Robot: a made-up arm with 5 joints.
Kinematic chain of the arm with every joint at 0, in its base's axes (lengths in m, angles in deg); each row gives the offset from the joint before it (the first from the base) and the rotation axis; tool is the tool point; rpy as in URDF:
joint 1: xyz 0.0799 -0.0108 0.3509 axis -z
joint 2: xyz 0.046 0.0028 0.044 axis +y
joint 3: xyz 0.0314 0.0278 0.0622 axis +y
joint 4: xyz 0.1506 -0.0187 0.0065 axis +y
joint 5: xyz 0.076 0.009 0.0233 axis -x
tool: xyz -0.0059 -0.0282 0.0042 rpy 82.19 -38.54 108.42
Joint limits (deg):
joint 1: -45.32..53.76
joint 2: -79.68..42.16
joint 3: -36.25..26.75
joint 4: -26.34..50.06
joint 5: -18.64..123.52
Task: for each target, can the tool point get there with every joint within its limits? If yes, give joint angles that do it. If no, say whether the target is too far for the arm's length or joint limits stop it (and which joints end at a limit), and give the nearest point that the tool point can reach.
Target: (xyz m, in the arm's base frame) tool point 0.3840 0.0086 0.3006
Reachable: yes | joints 2.55 32.34 5.46 27.29 106.48
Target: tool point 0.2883 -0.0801 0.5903
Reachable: yes | joints 17.25 -37.26 13.62 1.28 19.28
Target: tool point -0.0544 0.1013 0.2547
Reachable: no: joint limits stop it (at a limit: joint 1, joint 2, joint 3, joint 4, joint 5) | nearest point 0.1754 0.1426 0.1989 | short by 0.240 m
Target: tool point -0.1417 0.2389 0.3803
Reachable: no: joint limits stop it (at a limit: joint 2, joint 3, joint 4) | nearest point -0.0329 0.1163 0.5715 | short by 0.252 m
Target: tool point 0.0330 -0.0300 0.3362
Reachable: no: joint limits stop it (at a limit: joint 1, joint 2, joint 3, joint 4, joint 5) | nearest point 0.1648 -0.1387 0.2116 | short by 0.211 m
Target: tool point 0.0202 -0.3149 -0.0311
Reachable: no: too far | nearest point 0.1830 -0.1596 0.2037 | short by 0.325 m
